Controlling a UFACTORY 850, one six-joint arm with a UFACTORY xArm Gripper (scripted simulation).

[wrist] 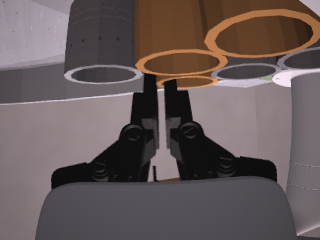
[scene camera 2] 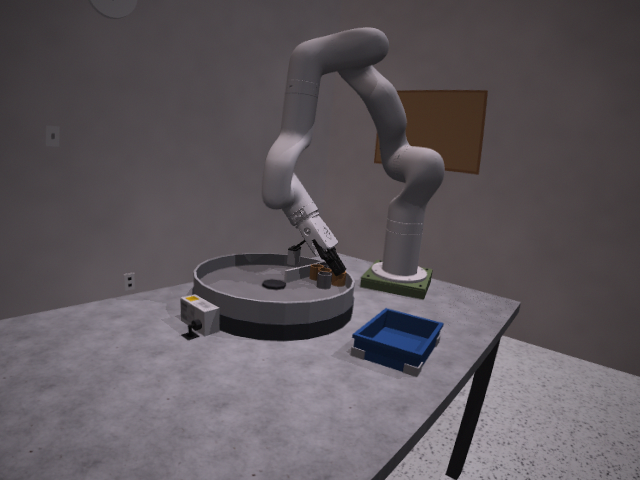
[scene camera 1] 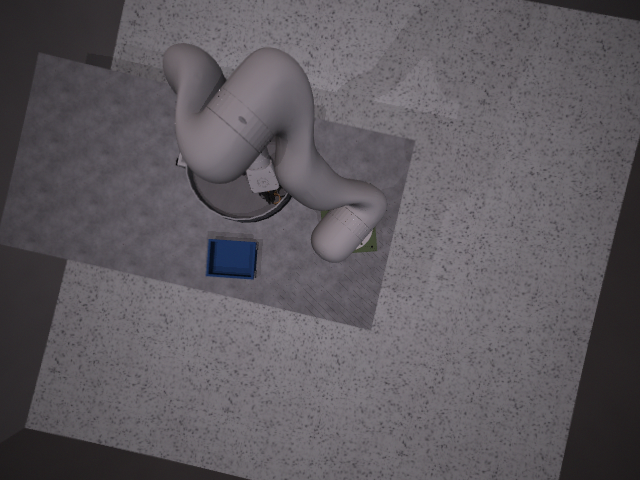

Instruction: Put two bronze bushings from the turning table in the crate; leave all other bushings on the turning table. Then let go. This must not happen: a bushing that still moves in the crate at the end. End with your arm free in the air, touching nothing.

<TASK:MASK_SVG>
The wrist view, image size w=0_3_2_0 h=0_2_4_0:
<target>gripper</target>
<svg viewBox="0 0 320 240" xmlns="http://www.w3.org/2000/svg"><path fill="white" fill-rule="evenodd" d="M35 240L297 240L295 223L288 199L282 187L277 183L275 164L264 159L243 156L235 157L232 153L205 136L202 126L193 121L188 90L177 90L176 79L164 81L166 144L167 149L171 151L170 154L176 158L180 181L148 182L150 160L155 156L156 149L159 149L159 108L156 75L145 72L143 92L133 93L130 124L122 128L119 139L90 163L84 162L62 167L53 172L51 191L46 196L42 205Z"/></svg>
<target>dark bushing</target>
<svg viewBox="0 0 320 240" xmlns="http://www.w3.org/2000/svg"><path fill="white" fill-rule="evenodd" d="M211 77L221 80L260 79L276 75L282 71L282 68L277 65L276 56L258 58L228 56L228 63L222 68L211 71Z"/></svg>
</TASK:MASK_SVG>
